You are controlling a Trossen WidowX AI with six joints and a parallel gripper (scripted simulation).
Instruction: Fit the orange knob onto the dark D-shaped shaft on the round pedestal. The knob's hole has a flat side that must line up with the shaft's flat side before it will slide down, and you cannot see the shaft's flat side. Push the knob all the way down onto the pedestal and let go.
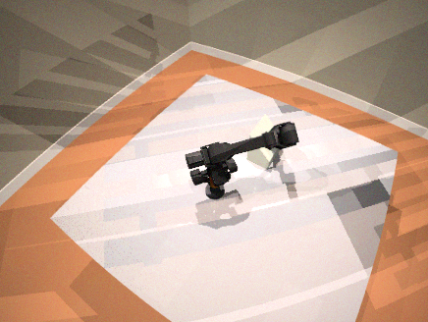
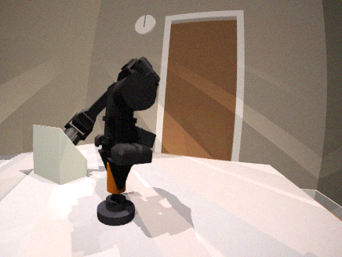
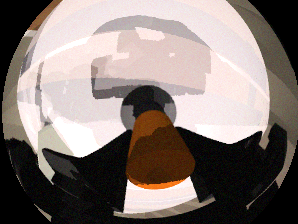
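Now: the orange knob 20 mm above my gripper tip. The rest, counted from my gripper tip: pedestal: 40 mm below.
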